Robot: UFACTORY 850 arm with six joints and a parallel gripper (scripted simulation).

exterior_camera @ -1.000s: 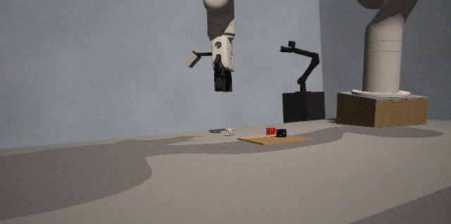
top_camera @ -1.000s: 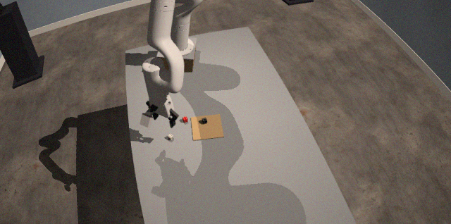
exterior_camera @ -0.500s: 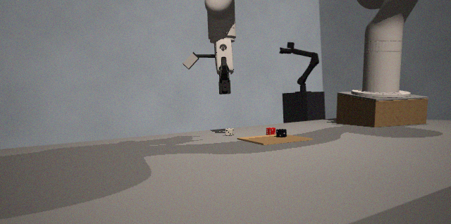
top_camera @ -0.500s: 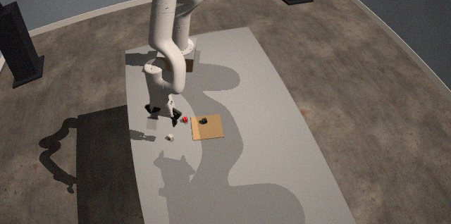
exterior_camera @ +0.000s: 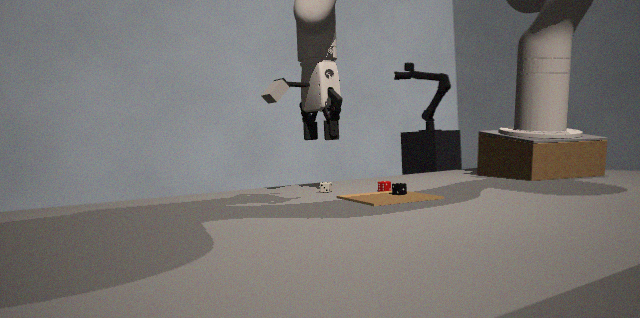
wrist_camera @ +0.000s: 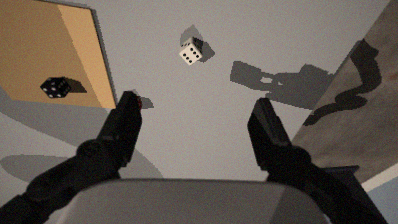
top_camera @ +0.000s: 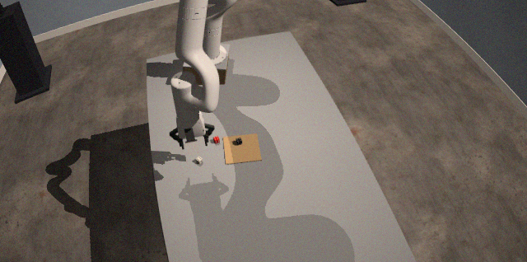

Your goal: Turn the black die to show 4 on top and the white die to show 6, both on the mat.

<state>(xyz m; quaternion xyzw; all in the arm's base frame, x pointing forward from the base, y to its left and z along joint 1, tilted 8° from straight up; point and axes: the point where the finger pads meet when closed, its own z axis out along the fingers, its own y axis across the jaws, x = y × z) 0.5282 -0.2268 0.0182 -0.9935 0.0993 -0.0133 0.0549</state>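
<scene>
Right now the white die is 11 cm below my hand. Also, from my hand: tan mat (19 cm to the left, 12 cm below); then red die (11 cm to the left, 11 cm below, 8 cm behind); then black die (19 cm to the left, 11 cm below, 3 cm behind).
</scene>
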